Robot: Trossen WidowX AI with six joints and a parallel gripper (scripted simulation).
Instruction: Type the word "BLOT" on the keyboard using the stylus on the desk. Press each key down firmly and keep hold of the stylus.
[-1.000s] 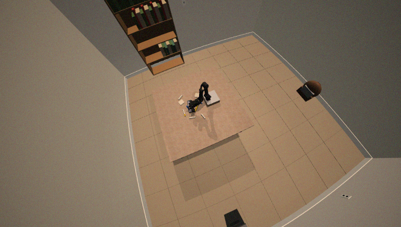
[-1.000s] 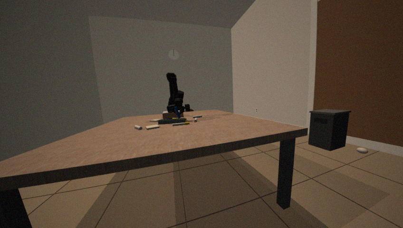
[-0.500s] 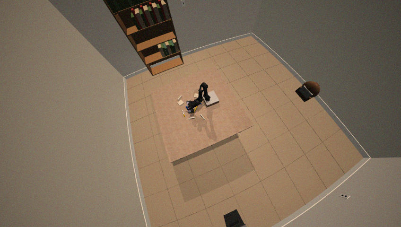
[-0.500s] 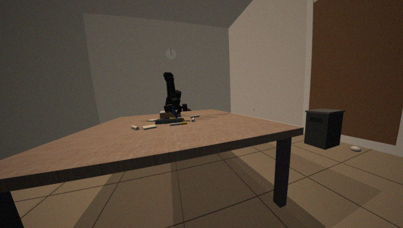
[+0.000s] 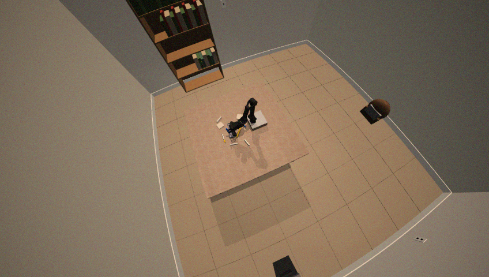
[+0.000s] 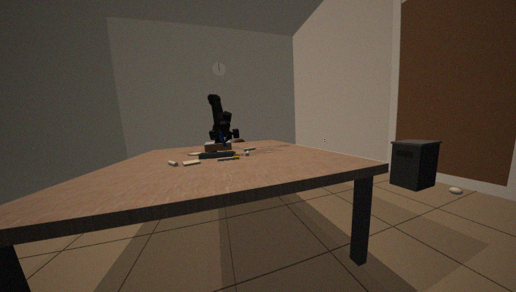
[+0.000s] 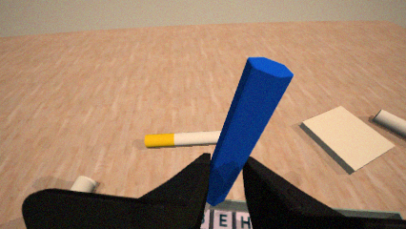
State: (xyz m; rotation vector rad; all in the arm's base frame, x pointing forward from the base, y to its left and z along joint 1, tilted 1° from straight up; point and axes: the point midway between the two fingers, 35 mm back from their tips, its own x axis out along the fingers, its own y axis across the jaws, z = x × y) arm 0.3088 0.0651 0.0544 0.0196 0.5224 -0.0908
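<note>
The yellow pen lies 130 mm behind my gripper tip and 90 mm below it. From my gripper tip the other things lie so: blue stylus: 20 mm below, 10 mm behind; cream pad: 170 mm to the right, 90 mm below, 90 mm ahead.
</note>
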